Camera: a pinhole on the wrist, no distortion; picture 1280 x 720 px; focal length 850.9 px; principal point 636.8 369.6 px. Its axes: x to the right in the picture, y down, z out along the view. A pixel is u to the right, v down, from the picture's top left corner.
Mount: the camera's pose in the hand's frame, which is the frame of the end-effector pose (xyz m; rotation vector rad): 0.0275 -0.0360 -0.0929 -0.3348 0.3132 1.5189
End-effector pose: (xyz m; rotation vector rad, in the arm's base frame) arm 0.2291 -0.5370 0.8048 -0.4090 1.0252 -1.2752
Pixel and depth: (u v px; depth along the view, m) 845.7 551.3 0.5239
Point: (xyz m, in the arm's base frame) 0.6755 -0.4623 0.7897
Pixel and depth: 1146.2 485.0 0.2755
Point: 0.4370 -0.4882 0.6848
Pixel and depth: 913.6 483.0 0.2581
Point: 0.4028 -0.5175 0.7545
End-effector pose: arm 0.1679 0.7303 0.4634 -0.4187 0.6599 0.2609
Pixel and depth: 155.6 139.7 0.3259
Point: 0.4280 0.8023 0.6167
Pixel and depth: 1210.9 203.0 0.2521
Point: 0.1866 0.9651 0.3982
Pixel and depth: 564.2 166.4 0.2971
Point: 0.3214 0.8786 0.5209
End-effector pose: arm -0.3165 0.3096 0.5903 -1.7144 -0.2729 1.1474
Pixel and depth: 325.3 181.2 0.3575
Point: -0.4880 0.5564 0.5350
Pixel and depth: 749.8 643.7 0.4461
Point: -0.6708 0.3173 0.4797
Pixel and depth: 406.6 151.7 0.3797
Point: -0.4966 0.5583 0.4959
